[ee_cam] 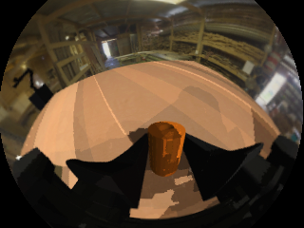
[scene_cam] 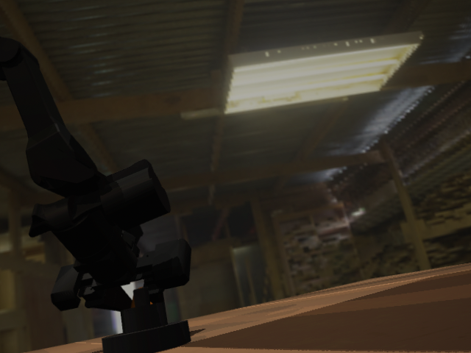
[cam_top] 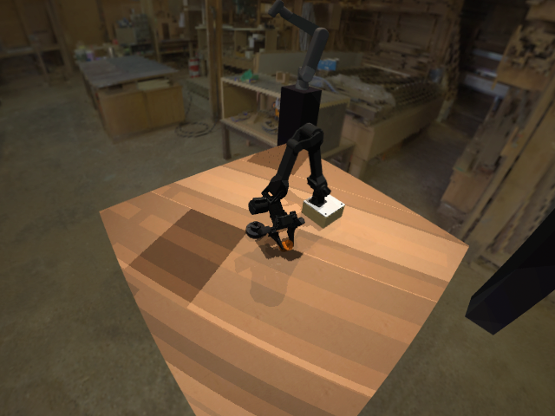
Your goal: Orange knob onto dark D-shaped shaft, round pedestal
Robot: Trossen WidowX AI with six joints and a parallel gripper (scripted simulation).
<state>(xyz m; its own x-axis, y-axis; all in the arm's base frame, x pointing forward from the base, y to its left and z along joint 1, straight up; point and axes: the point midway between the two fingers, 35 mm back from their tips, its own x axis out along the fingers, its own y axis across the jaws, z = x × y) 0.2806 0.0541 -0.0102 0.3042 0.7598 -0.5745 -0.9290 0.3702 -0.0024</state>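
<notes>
Right now the pedestal is 180 mm to the right of my gripper tip, 10 mm below it and 10 mm ahead of it. The rest, counted from my gripper tip: orange knob: 10 mm to the right, 10 mm below, 10 mm behind.
</notes>
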